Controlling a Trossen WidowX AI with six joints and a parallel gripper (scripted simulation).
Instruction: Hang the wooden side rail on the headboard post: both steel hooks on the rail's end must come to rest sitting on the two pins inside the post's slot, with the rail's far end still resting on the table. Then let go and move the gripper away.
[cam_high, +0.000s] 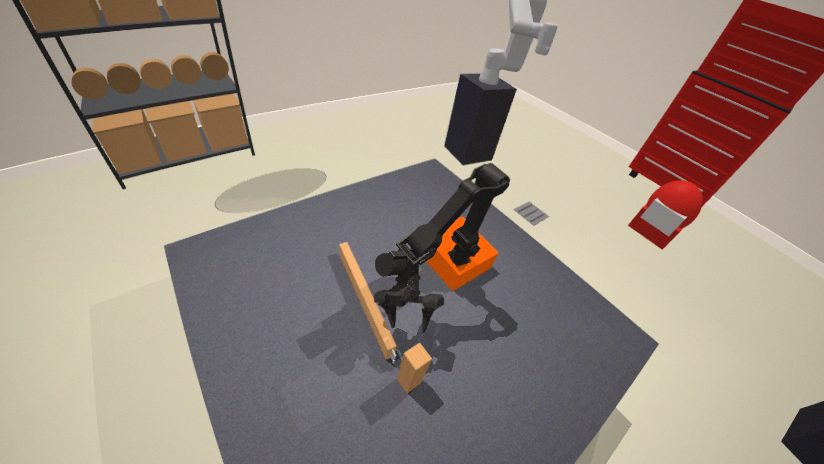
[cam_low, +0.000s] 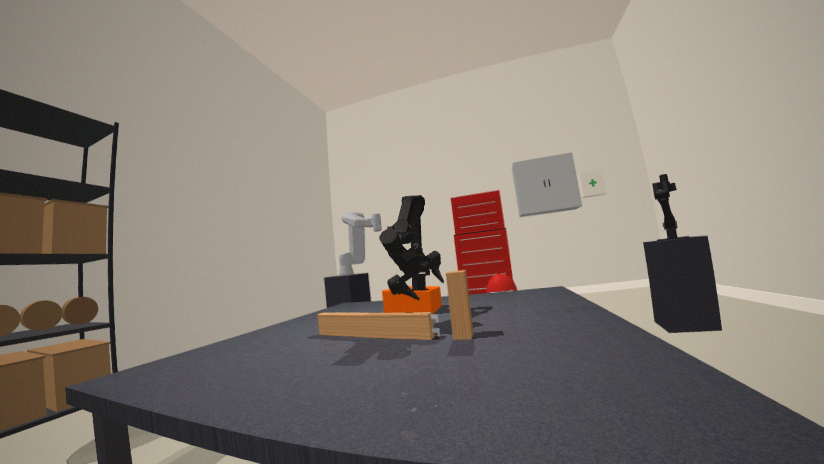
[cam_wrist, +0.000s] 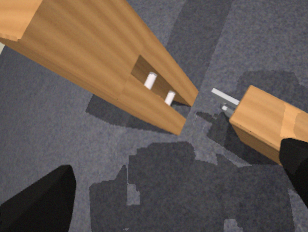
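Now: gripper tip 90 mm to the right of the upright headboard post, 40 mm above it and 30 mm short of it.
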